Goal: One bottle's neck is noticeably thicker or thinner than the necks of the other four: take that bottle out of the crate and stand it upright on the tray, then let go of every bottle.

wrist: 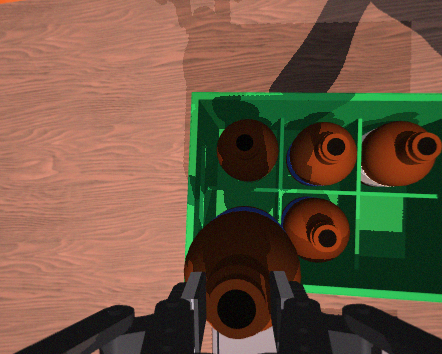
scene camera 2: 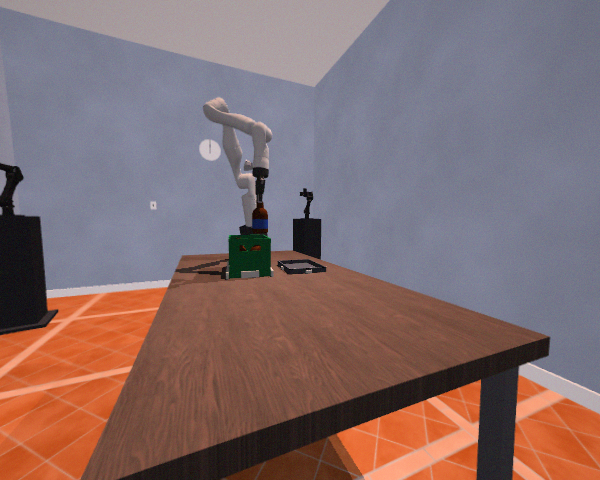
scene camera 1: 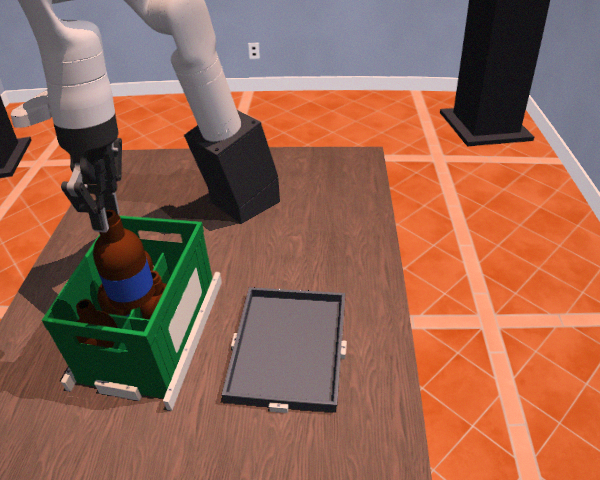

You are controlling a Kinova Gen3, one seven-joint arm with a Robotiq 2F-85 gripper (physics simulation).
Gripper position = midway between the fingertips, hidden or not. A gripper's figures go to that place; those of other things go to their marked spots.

Labels:
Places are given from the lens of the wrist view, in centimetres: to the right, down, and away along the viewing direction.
gripper (wrist: 237,291): 1, 6, 16
green crate (wrist: 386,257): 22, 11, 47
bottle (wrist: 237,249): 1, 4, 19
The marked spots on the bottle and the green crate are 36 cm apart.

